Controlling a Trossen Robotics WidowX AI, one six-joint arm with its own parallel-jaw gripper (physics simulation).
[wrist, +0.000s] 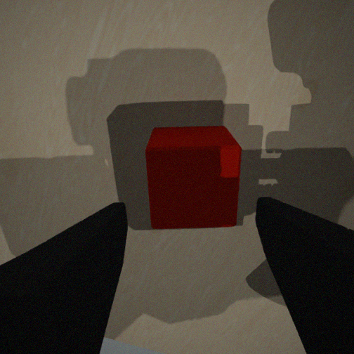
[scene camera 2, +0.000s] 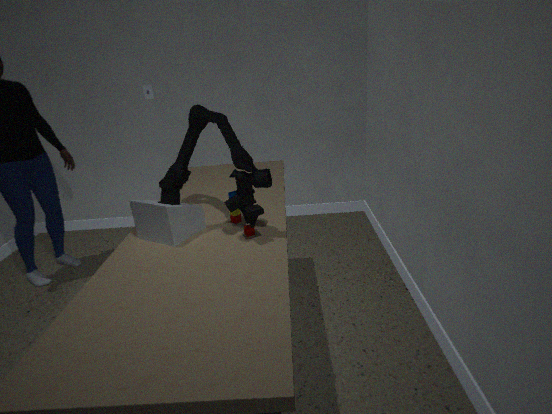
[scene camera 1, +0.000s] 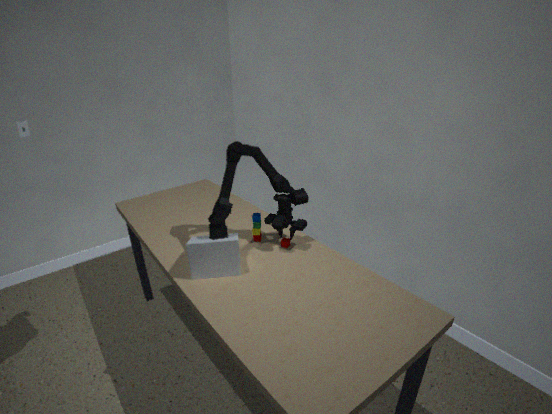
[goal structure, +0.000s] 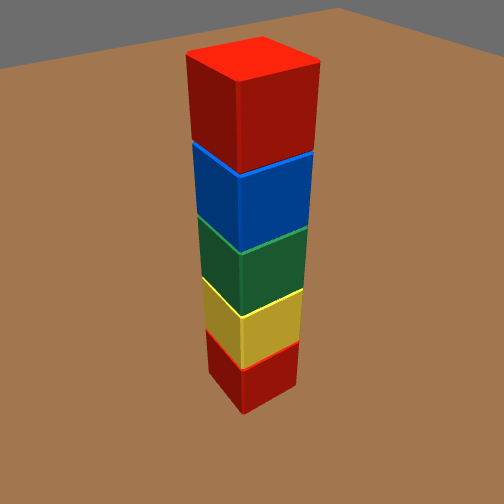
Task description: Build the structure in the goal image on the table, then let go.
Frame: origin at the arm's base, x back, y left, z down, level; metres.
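Where they show: gripper, between the fingertips: [scene camera 2: 250, 225] [scene camera 1: 286, 238]; arm's base, origin of its link: [scene camera 2: 169, 203] [scene camera 1: 218, 237].
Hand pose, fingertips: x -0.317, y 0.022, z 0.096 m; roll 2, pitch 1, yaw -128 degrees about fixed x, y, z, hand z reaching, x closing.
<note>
Things, the pixels of their centre, and the offset from my fingertips. Level surfaces: height alone.
- loose red cube, middle of its body: [scene camera 2: 249, 230] [scene camera 1: 285, 242] dy -0.003, dx +0.006, dz +0.021 m
- yellow cube, middle of its body: [scene camera 2: 234, 211] [scene camera 1: 256, 230] dy +0.111, dx +0.101, dz -0.012 m
- green cube, middle of its body: [scene camera 1: 257, 223] dy +0.115, dx +0.094, dz -0.045 m
- blue cube, middle of its body: [scene camera 2: 234, 196] [scene camera 1: 256, 217] dy +0.114, dx +0.096, dz -0.077 m
- wooden table, height of its surface: dz +0.037 m
A loose red cube [scene camera 1: 285, 243] [scene camera 2: 249, 230] [wrist: 194, 187] lies on the table. A stack stands beside it, nearer the arm's base: a red cube [scene camera 1: 257, 238] [scene camera 2: 235, 219] at the bottom, a yellow cube [scene camera 1: 256, 232] [scene camera 2: 235, 213] above it, then a green cube [scene camera 1: 256, 225] and a blue cube [scene camera 1: 256, 217] [scene camera 2: 232, 194] on top. In scene camera 2 the arm hides part of the stack. My gripper [scene camera 1: 286, 238] [wrist: 191, 211] is open and empty, pointing down close above the loose red cube. In the wrist view the cube shows squarely ahead of the gap between the fingertips.
The arm's pale block-shaped base [scene camera 1: 215, 257] [scene camera 2: 170, 222] stands on the wooden table [scene camera 1: 320, 320] [scene camera 2: 200, 320], across from the cubes. The table's long edge on the wall side runs close past the stack and the loose cube. A person [scene camera 2: 25, 135] stands on the floor at the left.
</note>
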